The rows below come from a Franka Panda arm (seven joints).
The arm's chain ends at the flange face. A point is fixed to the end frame.
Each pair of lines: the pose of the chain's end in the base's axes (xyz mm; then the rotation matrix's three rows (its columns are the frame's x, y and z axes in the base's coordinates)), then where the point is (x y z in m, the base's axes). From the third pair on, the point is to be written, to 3 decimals.
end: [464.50 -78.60 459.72], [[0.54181 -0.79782 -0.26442], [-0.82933 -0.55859 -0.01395], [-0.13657 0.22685 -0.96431]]
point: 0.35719 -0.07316 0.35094
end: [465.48 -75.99 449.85], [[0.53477 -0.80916 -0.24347], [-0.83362 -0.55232 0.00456], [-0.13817 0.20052 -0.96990]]
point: 0.36064 -0.06751 0.33887
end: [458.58 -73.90 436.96], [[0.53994 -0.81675 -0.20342], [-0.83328 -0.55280 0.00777], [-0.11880 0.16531 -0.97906]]
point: 0.358 -0.065 0.322
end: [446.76 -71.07 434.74], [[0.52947 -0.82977 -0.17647], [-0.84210 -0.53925 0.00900], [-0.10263 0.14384 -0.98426]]
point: 0.350 -0.061 0.317
